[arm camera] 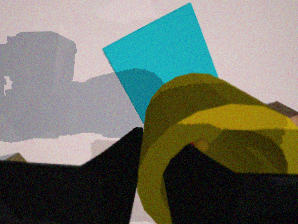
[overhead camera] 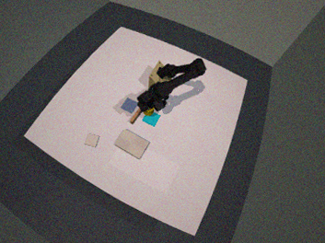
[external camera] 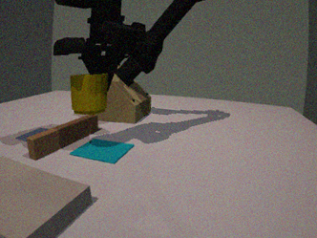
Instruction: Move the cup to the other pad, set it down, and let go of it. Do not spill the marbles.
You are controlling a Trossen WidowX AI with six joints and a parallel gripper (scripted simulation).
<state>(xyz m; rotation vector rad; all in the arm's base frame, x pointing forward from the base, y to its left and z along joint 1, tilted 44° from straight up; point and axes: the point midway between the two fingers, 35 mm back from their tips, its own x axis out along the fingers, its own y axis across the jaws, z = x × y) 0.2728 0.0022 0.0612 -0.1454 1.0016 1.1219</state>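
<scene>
My gripper tip is 20 mm short of the cyan pad, 10 mm to the right of it and 110 mm above it. From my gripper tip the other things lie so: red marble 10 mm ahead, 30 mm to the right, 20 mm below; then wooden bar 10 mm ahead, 80 mm to the right, 90 mm below; then yellow cup 20 mm ahead, 20 mm to the right.
</scene>
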